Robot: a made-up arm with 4 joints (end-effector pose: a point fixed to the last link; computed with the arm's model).
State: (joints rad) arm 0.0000 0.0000 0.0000 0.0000
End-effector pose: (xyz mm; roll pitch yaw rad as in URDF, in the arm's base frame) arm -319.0 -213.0 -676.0 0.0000 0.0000 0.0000
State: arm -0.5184 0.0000 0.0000 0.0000
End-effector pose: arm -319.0 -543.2 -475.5 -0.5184 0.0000 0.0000
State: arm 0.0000 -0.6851 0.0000 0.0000
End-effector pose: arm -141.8 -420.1 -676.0 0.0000 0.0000 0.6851
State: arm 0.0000 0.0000 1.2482 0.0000
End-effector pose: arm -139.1 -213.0 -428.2 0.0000 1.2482 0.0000
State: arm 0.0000 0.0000 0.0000 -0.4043
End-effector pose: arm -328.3 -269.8 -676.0 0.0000 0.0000 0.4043
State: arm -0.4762 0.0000 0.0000 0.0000
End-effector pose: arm -319.0 -520.7 -497.9 -0.4762 0.0000 0.0000
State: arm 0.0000 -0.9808 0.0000 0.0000
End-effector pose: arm -30.4 -463.6 -676.0 0.0000 0.0000 0.9808
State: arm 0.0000 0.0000 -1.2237 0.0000
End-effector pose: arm -147.1 -213.0 -923.1 0.0000 -1.2237 0.0000
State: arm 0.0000 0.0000 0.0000 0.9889
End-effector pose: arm -216.0 -124.0 -676.0 0.0000 0.0000 -0.9889
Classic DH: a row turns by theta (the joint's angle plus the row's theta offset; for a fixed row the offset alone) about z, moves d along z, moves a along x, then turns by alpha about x. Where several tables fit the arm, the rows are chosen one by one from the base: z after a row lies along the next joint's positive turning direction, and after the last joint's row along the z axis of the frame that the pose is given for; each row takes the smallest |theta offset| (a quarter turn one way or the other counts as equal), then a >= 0, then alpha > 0; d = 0 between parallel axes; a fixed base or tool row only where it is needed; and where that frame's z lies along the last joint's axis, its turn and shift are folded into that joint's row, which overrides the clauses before.
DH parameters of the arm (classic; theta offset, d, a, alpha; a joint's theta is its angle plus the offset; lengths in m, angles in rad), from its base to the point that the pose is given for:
base (fixed): 1.5708 0.047 0 1.5708
joint 1: 0 0.06 -0.068 1.5708
joint 2: -1.5708 0.724 0.117 -1.5708
joint 3: 0 -0.196 0.128 1.5708
joint 4: 0.3637 0 0.1434 3.1416
tool (fixed): -2.7779 0.001 0 0

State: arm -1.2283 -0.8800 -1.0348 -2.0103
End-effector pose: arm 208.1 -917.7 166.7 0.3927 0.5331 -2.8987
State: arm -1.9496 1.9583 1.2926 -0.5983
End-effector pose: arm -80.7 -505.2 39.2 -0.0595 -0.7570 -0.9280
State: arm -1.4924 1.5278 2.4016 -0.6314
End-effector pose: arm -170.3 -555.9 162.1 0.6119 0.7230 -0.7192
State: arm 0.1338 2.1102 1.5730 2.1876
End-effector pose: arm 19.9 185.8 -649.6 -1.7214 -0.6803 2.6932
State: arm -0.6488 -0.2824 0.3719 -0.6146
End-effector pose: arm -226.3 -690.8 -214.9 -0.3080 0.7745 0.6470
